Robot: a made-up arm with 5 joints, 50 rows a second.
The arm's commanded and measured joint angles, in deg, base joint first. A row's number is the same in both.
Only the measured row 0 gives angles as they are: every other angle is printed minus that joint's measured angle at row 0.
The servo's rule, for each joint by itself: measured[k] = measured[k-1] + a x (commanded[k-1-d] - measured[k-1]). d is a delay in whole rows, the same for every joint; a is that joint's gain. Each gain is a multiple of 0.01, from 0.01 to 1. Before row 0 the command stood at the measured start. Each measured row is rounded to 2 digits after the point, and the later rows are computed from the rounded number. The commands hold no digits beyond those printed.
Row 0, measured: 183.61, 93.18, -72.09, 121.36, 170.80
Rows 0 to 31, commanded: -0.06, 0.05, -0.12, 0.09, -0.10; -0.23, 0.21, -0.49, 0.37, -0.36; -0.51, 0.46, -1.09, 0.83, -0.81; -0.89, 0.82, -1.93, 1.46, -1.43; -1.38, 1.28, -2.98, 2.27, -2.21; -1.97, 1.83, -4.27, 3.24, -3.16; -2.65, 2.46, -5.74, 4.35, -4.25; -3.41, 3.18, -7.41, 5.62, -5.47; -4.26, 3.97, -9.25, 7.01, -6.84; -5.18, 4.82, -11.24, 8.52, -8.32; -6.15, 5.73, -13.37, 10.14, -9.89; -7.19, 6.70, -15.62, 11.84, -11.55; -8.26, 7.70, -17.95, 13.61, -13.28; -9.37, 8.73, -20.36, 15.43, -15.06; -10.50, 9.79, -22.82, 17.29, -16.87; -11.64, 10.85, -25.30, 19.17, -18.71; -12.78, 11.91, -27.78, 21.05, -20.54; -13.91, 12.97, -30.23, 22.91, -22.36; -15.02, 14.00, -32.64, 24.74, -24.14; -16.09, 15.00, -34.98, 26.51, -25.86; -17.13, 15.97, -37.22, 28.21, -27.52; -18.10, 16.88, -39.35, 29.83, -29.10; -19.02, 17.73, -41.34, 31.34, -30.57; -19.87, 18.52, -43.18, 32.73, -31.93; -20.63, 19.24, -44.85, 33.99, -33.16; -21.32, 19.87, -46.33, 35.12, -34.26; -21.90, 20.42, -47.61, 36.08, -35.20; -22.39, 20.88, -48.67, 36.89, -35.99; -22.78, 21.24, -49.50, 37.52, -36.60; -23.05, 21.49, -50.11, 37.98, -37.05; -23.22, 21.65, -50.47, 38.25, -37.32; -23.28, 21.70, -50.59, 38.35, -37.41
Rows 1 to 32, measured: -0.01, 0.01, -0.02, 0.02, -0.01; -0.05, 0.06, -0.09, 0.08, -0.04; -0.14, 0.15, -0.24, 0.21, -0.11; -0.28, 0.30, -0.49, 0.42, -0.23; -0.49, 0.53, -0.86, 0.73, -0.41; -0.77, 0.83, -1.37, 1.16, -0.66; -1.13, 1.20, -2.03, 1.70, -0.98; -1.56, 1.66, -2.84, 2.37, -1.38; -2.07, 2.19, -3.80, 3.16, -1.87; -2.66, 2.79, -4.92, 4.07, -2.45; -3.32, 3.47, -6.19, 5.10, -3.12; -4.06, 4.21, -7.60, 6.25, -3.88; -4.86, 5.01, -9.15, 7.50, -4.73; -5.72, 5.87, -10.83, 8.85, -5.66; -6.63, 6.77, -12.63, 10.28, -6.67; -7.58, 7.71, -14.53, 11.79, -7.75; -8.57, 8.68, -16.52, 13.36, -8.90; -9.58, 9.67, -18.58, 14.98, -10.11; -10.61, 10.67, -20.69, 16.64, -11.37; -11.65, 11.67, -22.83, 18.32, -12.67; -12.69, 12.66, -24.99, 20.00, -14.01; -13.72, 13.63, -27.14, 21.67, -15.37; -14.73, 14.57, -29.27, 23.31, -16.74; -15.71, 15.48, -31.36, 24.91, -18.11; -16.64, 16.34, -33.38, 26.45, -19.46; -17.53, 17.15, -35.32, 27.92, -20.79; -18.36, 17.90, -37.16, 29.31, -22.09; -19.13, 18.59, -38.89, 30.60, -23.34; -19.82, 19.20, -40.48, 31.78, -24.53; -20.43, 19.73, -41.92, 32.83, -25.66; -20.96, 20.17, -43.20, 33.75, -26.71; -21.40, 20.52, -44.31, 34.53, -27.67
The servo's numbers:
d 0
a 0.19 0.23 0.15 0.17 0.09

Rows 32 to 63, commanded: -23.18, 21.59, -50.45, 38.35, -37.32; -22.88, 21.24, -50.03, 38.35, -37.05; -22.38, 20.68, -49.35, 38.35, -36.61; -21.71, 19.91, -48.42, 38.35, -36.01; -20.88, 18.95, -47.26, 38.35, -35.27; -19.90, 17.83, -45.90, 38.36, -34.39; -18.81, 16.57, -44.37, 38.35, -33.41; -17.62, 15.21, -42.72, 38.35, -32.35; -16.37, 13.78, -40.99, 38.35, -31.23; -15.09, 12.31, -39.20, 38.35, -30.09; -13.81, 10.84, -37.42, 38.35, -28.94; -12.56, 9.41, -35.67, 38.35, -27.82; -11.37, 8.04, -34.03, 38.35, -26.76; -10.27, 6.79, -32.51, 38.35, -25.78; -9.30, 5.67, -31.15, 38.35, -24.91; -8.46, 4.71, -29.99, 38.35, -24.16; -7.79, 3.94, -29.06, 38.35, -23.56; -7.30, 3.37, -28.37, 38.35, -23.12; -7.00, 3.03, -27.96, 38.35, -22.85; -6.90, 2.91, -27.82, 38.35, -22.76; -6.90, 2.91, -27.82, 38.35, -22.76; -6.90, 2.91, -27.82, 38.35, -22.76; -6.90, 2.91, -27.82, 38.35, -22.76; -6.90, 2.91, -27.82, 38.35, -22.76; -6.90, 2.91, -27.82, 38.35, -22.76; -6.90, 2.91, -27.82, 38.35, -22.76; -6.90, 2.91, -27.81, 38.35, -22.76; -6.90, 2.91, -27.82, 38.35, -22.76; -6.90, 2.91, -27.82, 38.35, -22.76; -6.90, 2.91, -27.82, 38.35, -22.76; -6.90, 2.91, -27.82, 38.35, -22.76; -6.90, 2.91, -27.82, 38.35, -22.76
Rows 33 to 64, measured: -21.74, 20.77, -45.23, 35.18, -28.54; -21.96, 20.88, -45.95, 35.72, -29.31; -22.04, 20.83, -46.46, 36.17, -29.97; -21.98, 20.62, -46.75, 36.54, -30.51; -21.77, 20.24, -46.83, 36.85, -30.94; -21.41, 19.69, -46.69, 37.11, -31.25; -20.92, 18.97, -46.34, 37.32, -31.44; -20.29, 18.11, -45.80, 37.50, -31.52; -19.55, 17.11, -45.08, 37.64, -31.49; -18.70, 16.01, -44.20, 37.76, -31.36; -17.77, 14.82, -43.18, 37.86, -31.14; -16.78, 13.58, -42.05, 37.94, -30.84; -15.75, 12.31, -40.85, 38.01, -30.47; -14.71, 11.04, -39.60, 38.07, -30.05; -13.68, 9.80, -38.33, 38.12, -29.59; -12.69, 8.63, -37.08, 38.16, -29.10; -11.76, 7.55, -35.88, 38.19, -28.60; -10.91, 6.59, -34.75, 38.22, -28.11; -10.17, 5.77, -33.73, 38.24, -27.64; -9.55, 5.11, -32.84, 38.26, -27.20; -9.05, 4.60, -32.09, 38.28, -26.80; -8.64, 4.21, -31.45, 38.29, -26.44; -8.31, 3.91, -30.91, 38.30, -26.11; -8.04, 3.68, -30.45, 38.31, -25.81; -7.82, 3.50, -30.06, 38.32, -25.54; -7.65, 3.36, -29.72, 38.33, -25.29; -7.51, 3.26, -29.43, 38.33, -25.06; -7.39, 3.18, -29.19, 38.33, -24.85; -7.30, 3.12, -28.98, 38.33, -24.66; -7.22, 3.07, -28.81, 38.33, -24.49; -7.16, 3.03, -28.66, 38.33, -24.33; -7.11, 3.00, -28.53, 38.33, -24.19
